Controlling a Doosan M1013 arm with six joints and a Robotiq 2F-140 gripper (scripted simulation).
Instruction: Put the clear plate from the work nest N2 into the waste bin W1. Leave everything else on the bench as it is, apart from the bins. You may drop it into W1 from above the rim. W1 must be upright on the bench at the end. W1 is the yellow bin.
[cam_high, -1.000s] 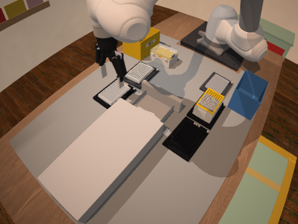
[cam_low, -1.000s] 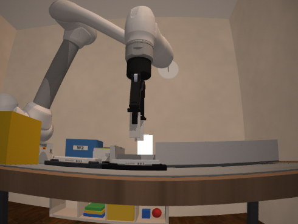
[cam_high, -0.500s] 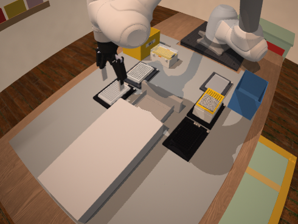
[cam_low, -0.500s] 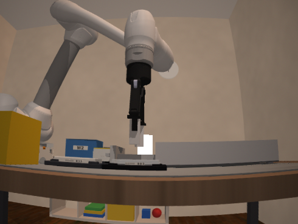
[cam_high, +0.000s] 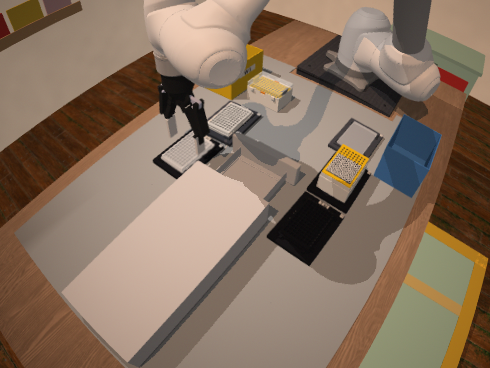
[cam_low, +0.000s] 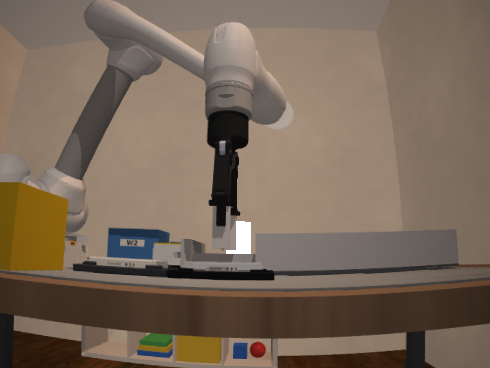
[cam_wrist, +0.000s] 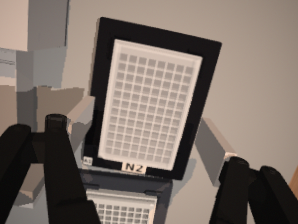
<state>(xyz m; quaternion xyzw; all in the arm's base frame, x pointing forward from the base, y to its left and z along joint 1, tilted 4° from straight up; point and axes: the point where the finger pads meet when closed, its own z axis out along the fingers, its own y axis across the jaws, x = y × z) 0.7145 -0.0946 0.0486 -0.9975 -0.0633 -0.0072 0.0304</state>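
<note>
My hand is 5 cm above the clear plate. Also, from my hand: white plate (17 cm behind, 2 cm to the right, 5 cm below); black nest N2 (6 cm below); yellow bin W1 (33 cm behind, 18 cm to the right, 3 cm below).
</note>
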